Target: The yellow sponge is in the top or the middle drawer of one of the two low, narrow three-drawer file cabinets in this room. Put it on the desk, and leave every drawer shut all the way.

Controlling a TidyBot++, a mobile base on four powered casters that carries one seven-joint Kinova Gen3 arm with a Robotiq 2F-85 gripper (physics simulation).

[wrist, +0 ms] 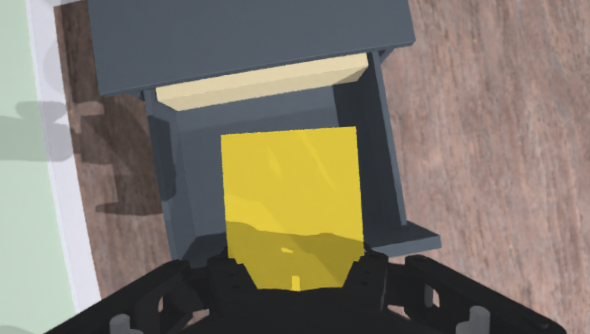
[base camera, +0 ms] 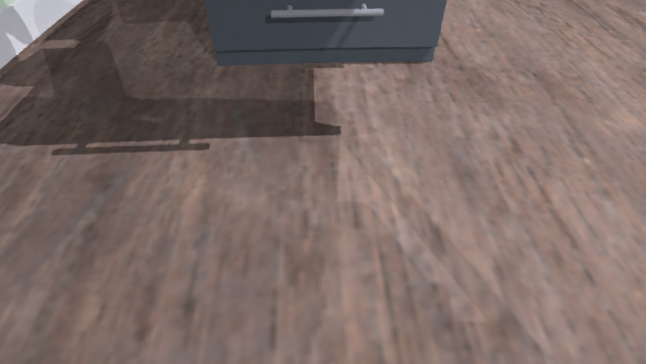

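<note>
My gripper (wrist: 296, 249) is shut on the yellow sponge (wrist: 294, 190) and holds it above an open drawer in the wrist view. The dark blue-grey drawer (wrist: 395, 165) is pulled out of a file cabinet (wrist: 250, 40) (base camera: 325, 35), whose top shows at the upper part of the wrist view. A pale beige block or board (wrist: 265, 80) lies across the inside of the drawer, near the cabinet. In the base camera view the cabinet's lowest drawer front, with its bar handle (base camera: 327, 13), looks shut. The desk does not show clearly in either view.
Wood floor (wrist: 500, 150) (base camera: 325, 250) surrounds the cabinet. A pale green surface with a whitish border (wrist: 60, 165) runs along the left of the wrist view; a similar light edge (base camera: 30, 25) shows at the upper left of the base view. Shadows of an open drawer and the arm fall on the floor.
</note>
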